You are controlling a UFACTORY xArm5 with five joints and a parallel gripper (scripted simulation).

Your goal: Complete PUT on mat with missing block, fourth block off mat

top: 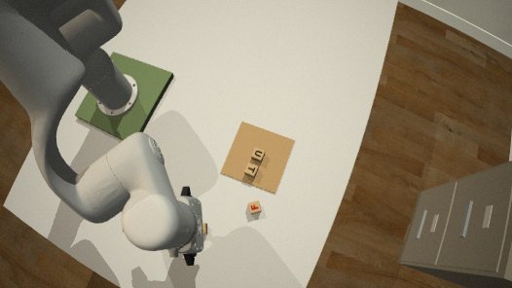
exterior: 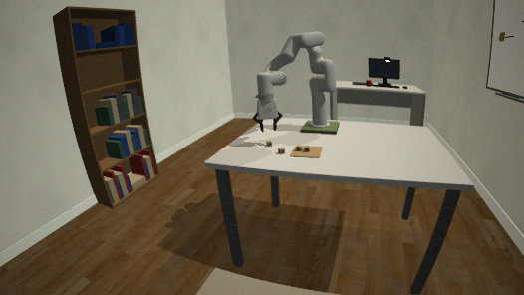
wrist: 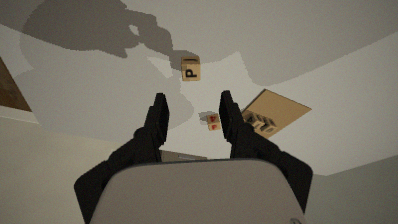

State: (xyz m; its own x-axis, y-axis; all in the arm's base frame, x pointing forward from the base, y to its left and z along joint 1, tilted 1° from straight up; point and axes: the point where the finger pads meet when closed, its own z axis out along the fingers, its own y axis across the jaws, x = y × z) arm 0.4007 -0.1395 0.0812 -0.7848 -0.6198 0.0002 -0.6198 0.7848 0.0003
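The wooden block lies 9 cm below my hand. The rest, counted from my hand: mat: 1 cm ahead, 22 cm to the left, 10 cm below; then F block: 7 cm ahead, 11 cm to the left, 9 cm below.
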